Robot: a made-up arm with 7 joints. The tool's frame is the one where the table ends. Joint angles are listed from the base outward.
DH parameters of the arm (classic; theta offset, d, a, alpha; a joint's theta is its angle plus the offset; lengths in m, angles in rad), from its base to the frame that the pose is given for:
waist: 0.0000 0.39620 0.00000 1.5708
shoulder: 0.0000 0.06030 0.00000 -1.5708
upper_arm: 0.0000 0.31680 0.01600 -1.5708
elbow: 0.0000 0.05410 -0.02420 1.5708
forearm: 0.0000 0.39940 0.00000 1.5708
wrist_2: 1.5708 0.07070 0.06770 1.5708
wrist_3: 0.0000 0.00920 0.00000 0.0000
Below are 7 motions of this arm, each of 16 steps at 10 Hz.
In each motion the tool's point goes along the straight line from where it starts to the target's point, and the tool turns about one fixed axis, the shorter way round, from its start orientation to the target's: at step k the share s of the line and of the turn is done. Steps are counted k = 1, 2, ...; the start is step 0. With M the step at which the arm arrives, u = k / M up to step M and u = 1 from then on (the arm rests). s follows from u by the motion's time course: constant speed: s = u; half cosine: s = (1 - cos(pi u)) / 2; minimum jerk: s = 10 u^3 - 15 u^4 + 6 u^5.
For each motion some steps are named. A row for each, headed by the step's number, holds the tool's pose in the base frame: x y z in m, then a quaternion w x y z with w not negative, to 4 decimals.
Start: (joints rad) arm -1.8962 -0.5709 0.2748 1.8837 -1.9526 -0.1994 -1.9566
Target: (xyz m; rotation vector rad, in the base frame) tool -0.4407 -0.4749 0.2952 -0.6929 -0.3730 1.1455
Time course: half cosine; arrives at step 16
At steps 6, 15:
6: -0.1675 -0.5196 0.3513 0.5490 -0.4466 -0.3129 0.6334
15: -0.4369 -0.4755 0.2960 0.7655 -0.3212 -0.1740 0.5296

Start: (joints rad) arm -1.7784 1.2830 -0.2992 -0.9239 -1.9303 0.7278 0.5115
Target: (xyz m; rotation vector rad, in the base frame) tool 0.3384 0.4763 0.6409 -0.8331 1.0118 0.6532
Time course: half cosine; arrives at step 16
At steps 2, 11, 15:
2: 0.2888 0.5556 0.2339 0.2997 -0.9326 0.0150 0.2006
11: 0.3269 0.4946 0.5469 0.6818 -0.5523 0.3787 0.2944
15: 0.3379 0.4771 0.6368 0.7416 -0.3881 0.4587 0.2983

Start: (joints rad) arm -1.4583 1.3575 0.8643 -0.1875 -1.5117 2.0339 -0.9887
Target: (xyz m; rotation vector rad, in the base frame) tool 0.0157 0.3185 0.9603 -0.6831 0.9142 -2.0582
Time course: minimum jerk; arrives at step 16
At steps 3, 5, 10, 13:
3: -0.1687 0.6600 0.3862 0.6081 -0.7884 -0.0086 -0.0924
5: -0.1433 0.6129 0.4654 0.6136 -0.7575 0.0514 -0.2169
10: -0.0377 0.4173 0.7942 0.5074 -0.4787 0.2766 -0.6610
13: 0.0062 0.3360 0.9309 0.4087 -0.3076 0.3463 -0.7864

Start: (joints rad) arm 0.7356 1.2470 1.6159 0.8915 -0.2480 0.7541 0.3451
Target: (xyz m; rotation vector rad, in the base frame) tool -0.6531 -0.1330 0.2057 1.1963 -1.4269 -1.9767
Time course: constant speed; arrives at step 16
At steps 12, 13, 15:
12: -0.6508 -0.1579 0.3039 0.2585 0.3359 -0.5661 -0.7070
13: -0.6513 -0.1517 0.2794 0.2471 0.3601 -0.5537 -0.7090
15: -0.6525 -0.1392 0.2303 0.2235 0.4074 -0.5274 -0.7113

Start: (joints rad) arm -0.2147 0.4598 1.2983 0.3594 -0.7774 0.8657 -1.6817
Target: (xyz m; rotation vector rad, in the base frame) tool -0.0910 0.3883 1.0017 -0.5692 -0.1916 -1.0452
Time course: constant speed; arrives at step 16
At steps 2, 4, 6, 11, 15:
2: -0.3126 0.1334 1.0746 0.7894 -0.0707 0.3041 0.5286
4: -0.2809 0.1698 1.0642 0.8729 -0.1133 0.2624 0.3953
6: -0.2493 0.2062 1.0538 0.9318 -0.1528 0.2133 0.2509
11: -0.1701 0.2973 1.0277 0.9618 -0.2303 0.0675 -0.1318
15: -0.1068 0.3701 1.0069 0.8641 -0.2639 -0.0590 -0.4246

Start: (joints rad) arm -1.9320 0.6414 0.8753 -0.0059 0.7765 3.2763 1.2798
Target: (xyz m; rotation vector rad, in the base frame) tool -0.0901 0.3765 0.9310 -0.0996 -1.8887 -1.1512
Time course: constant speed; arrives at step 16
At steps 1, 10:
1: 0.0925 0.3570 0.9290 0.5151 0.3275 -0.6503 -0.4522
10: -0.0170 0.3687 0.9302 0.4835 0.1094 -0.7313 -0.4686

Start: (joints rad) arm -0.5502 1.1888 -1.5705 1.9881 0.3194 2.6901 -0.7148
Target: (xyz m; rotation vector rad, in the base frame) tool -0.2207 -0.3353 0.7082 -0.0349 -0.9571 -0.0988
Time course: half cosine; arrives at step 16
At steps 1, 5, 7, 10, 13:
1: -0.3861 -0.2380 0.4549 0.6133 -0.1469 -0.7032 0.3284
5: -0.3506 -0.2589 0.5093 0.6907 -0.1214 -0.6667 0.2523
7: -0.3205 -0.2766 0.5554 0.7489 -0.0985 -0.6286 0.1850
10: -0.2722 -0.3050 0.6293 0.8266 -0.0598 -0.5547 0.0735
13: -0.2348 -0.3270 0.6866 0.8725 -0.0286 -0.4875 -0.0145

